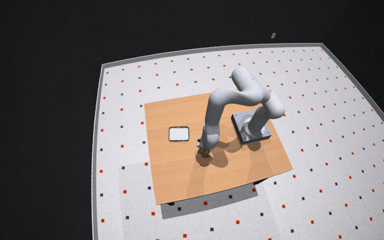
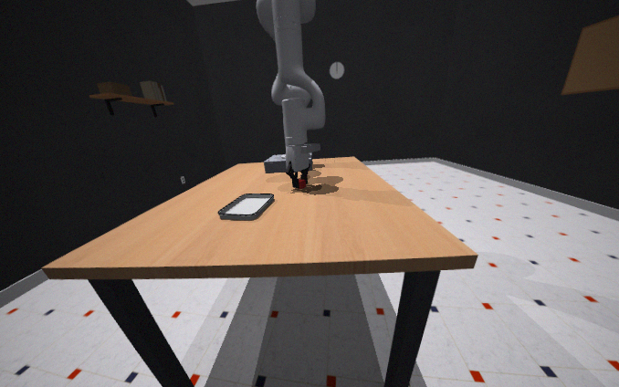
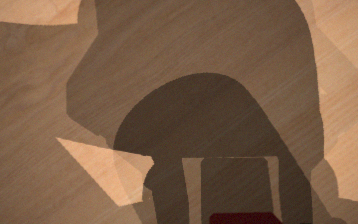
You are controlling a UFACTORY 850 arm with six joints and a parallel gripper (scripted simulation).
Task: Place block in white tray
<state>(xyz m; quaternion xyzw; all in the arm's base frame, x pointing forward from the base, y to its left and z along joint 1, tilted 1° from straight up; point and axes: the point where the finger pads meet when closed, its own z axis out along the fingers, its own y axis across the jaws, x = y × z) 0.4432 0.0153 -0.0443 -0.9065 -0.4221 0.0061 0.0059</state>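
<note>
The red block is 1 cm below my hand. From my hand the other things lie so: white tray: 17 cm ahead, 18 cm to the right, 1 cm below.
</note>
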